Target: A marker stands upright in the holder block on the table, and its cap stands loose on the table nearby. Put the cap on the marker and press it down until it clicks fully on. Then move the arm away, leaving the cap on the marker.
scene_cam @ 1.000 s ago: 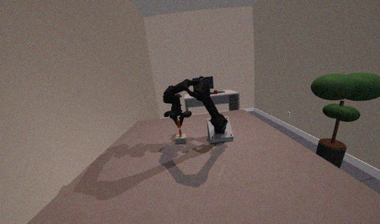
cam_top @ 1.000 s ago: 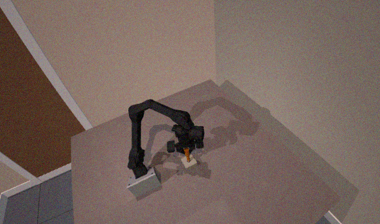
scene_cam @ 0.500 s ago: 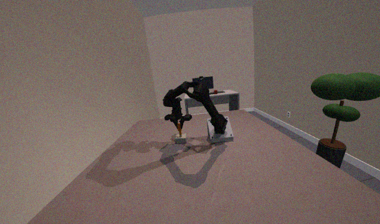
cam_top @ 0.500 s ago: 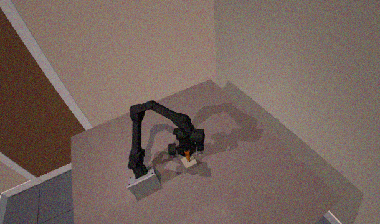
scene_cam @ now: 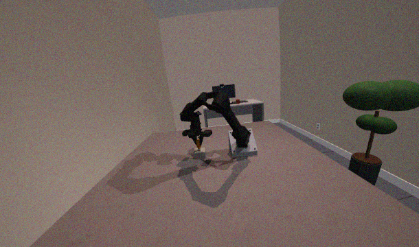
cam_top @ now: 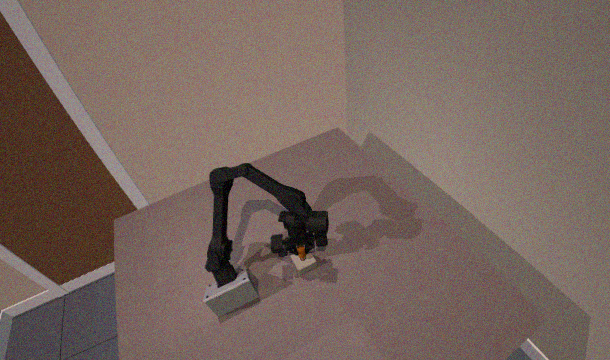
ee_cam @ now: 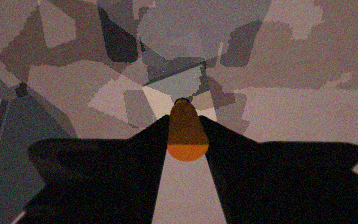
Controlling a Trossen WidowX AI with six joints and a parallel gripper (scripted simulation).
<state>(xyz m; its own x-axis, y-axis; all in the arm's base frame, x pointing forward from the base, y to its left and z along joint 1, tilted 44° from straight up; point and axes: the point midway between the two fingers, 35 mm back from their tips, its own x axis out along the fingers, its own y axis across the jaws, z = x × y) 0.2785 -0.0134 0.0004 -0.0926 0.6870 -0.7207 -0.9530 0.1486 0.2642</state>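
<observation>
My gripper tip is 1 cm below the orange cap. The rest, counted from my gripper tip: holder block: 5 cm below.
</observation>
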